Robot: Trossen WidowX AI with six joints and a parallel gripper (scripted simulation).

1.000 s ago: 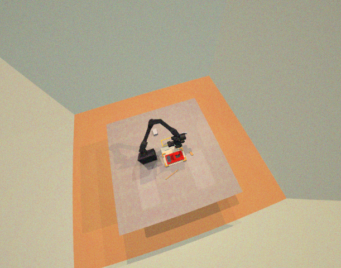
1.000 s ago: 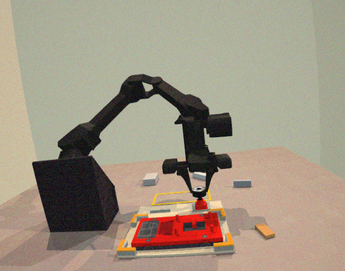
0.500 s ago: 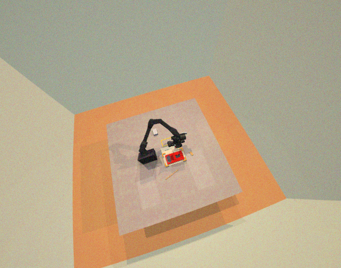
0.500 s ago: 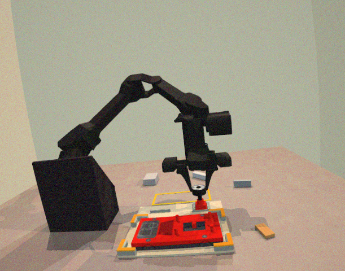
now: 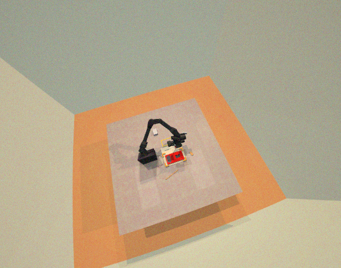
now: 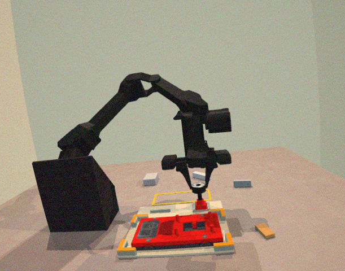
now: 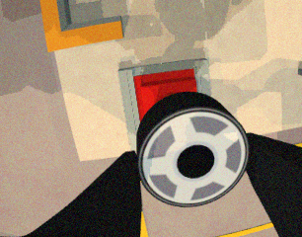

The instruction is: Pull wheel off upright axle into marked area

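My gripper tip is now 10 mm to the left of the black axle and 30 mm above it. The rest, counted from my gripper tip: wheel: right at my gripper tip.
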